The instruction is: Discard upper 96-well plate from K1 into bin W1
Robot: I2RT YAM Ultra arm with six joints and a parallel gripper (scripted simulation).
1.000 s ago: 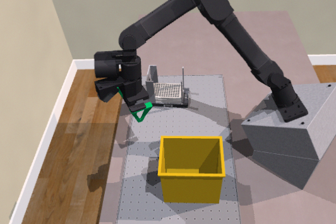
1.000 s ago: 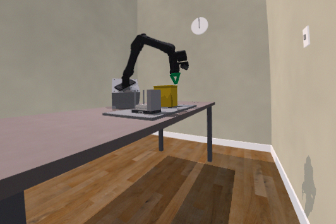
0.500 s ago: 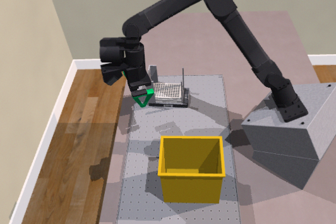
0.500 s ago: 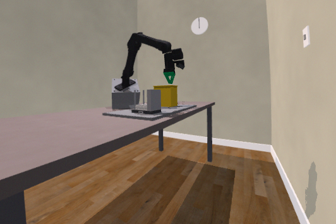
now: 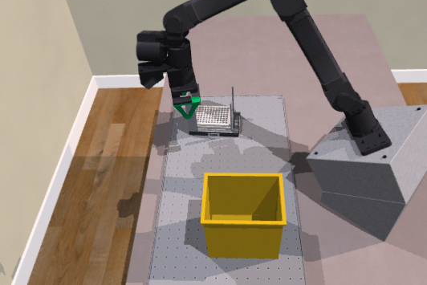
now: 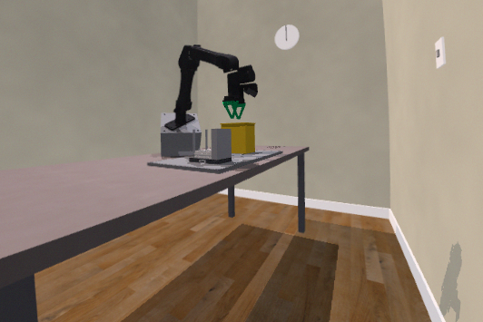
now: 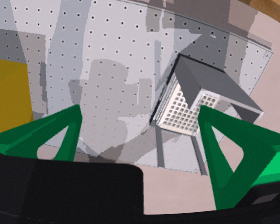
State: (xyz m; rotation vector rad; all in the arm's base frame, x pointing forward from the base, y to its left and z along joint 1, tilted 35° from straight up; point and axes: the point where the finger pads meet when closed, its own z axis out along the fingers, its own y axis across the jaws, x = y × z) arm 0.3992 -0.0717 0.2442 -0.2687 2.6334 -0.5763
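Right now my hand is 1 cm past the rack wall, 11 cm to the left of it and 11 cm above it. Round my hand: yellow plastics bin W1 (11 cm behind, 30 cm to the left, 10 cm below).
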